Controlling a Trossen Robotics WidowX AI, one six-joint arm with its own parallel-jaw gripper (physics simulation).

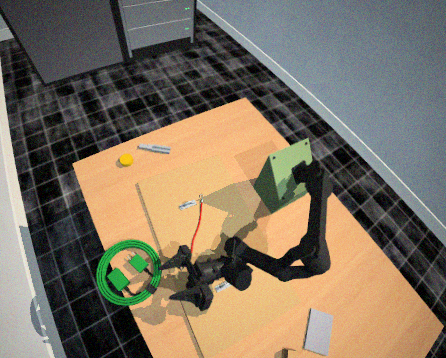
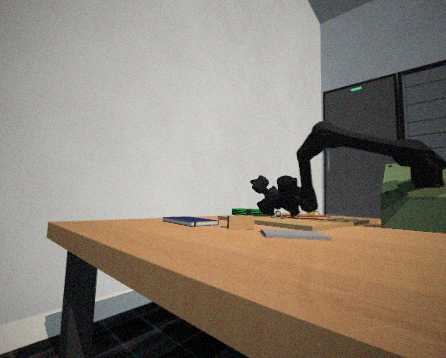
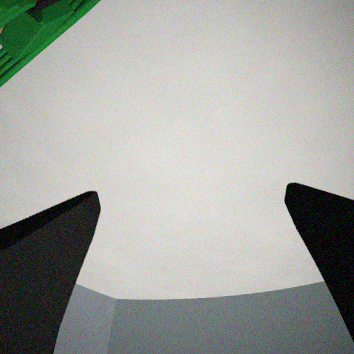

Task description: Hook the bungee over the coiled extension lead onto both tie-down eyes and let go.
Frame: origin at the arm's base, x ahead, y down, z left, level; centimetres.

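Seen in the pictures: gripper, between the fingertips: (image 1: 163,282) (image 3: 193,196); arm's base, origin of its link: (image 1: 300,172) (image 2: 427,180).
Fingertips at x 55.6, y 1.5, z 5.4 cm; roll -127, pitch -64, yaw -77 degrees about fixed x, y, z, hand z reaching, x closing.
Note:
Offsets run from my fingertips to a thing's top centre. Level surfaces: height alone.
The coiled green extension lead {dy +10.1, dx +8.1, dz -9.9 cm} (image 1: 102,272) (image 2: 242,211) (image 3: 35,45) lies at the table's edge, partly past the board's side, with two green plug ends inside the coil. The red bungee {dy +11.2, dx -16.5, dz -10.6 cm} (image 1: 200,225) (image 2: 312,216) lies on the board, apart from the coil; its lower end is hidden by the arm. One tie-down eye plate {dy +9.2, dx -19.0, dz -20.1 cm} (image 1: 187,205) is beside the bungee's upper end; whether they are hooked cannot be told. The other eye plate {dy +9.2, dx -14.7, dz +9.6 cm} (image 1: 222,286) is partly hidden under the arm. My gripper (image 1: 167,282) (image 2: 260,194) (image 3: 193,196) is open and empty, beside the coil.
The light wooden board {dy +11.9 cm} (image 1: 250,310) lies on the table. A green angled block (image 1: 290,155) stands by the arm's base. A yellow disc {dy +11.2, dx -7.7, dz -49.4 cm} (image 1: 126,160) and grey tool {dy +11.9, dx -20.0, dz -49.6 cm} (image 1: 155,149) are at the far end. A grey slab {dy +12.5, dx -31.6, dz +38.6 cm} (image 1: 318,331) (image 2: 295,234), wooden block {dy +10.1, dx -18.4, dz +38.3 cm} (image 2: 241,222) and blue book {dy +11.9, dx -3.1, dz +40.6 cm} (image 2: 190,220) lie nearer.

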